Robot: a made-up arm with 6 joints.
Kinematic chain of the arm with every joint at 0, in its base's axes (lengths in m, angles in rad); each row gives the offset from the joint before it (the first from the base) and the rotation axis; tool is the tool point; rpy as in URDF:
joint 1: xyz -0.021 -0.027 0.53 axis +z
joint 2: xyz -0.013 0 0.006 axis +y
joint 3: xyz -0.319 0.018 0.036 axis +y
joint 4: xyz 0.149 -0.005 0.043 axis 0.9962 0 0.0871
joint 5: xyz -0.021 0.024 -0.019 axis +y
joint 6: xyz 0.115 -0.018 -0.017 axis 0.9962 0 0.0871
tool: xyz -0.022 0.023 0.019 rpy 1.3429 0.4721 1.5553
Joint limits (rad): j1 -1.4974..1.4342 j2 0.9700..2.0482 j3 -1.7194..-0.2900 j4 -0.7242..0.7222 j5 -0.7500..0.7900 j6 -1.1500..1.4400
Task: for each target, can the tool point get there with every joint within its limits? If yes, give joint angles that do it. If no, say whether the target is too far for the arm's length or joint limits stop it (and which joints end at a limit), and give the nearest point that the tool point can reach.
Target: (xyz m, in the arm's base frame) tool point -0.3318 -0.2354 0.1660
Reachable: no: joint limits stop it (at a limit: joint 1, joint 2, joint 4, joint 6) | nearest point -0.0417 -0.2011 0.5894 | short by 0.514 m
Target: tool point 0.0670 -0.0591 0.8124
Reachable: yes | joints -0.5271 1.1265 -1.0829 0.0681 0.5925 1.0621
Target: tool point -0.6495 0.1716 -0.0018
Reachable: no: too far | nearest point -0.0854 0.1343 0.5884 | short by 0.817 m
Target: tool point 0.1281 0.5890 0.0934
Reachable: no: too far | nearest point 0.0488 0.2614 0.6060 | short by 0.613 m
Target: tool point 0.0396 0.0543 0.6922
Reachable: yes | joints 0.7190 1.3261 -0.5855 -0.4638 0.0365 -0.9515
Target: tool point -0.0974 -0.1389 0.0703
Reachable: no: joint limits stop it (at a limit: joint 1, joint 2, joint 4, joint 6) | nearest point 0.0043 -0.1725 0.5741 | short by 0.515 m
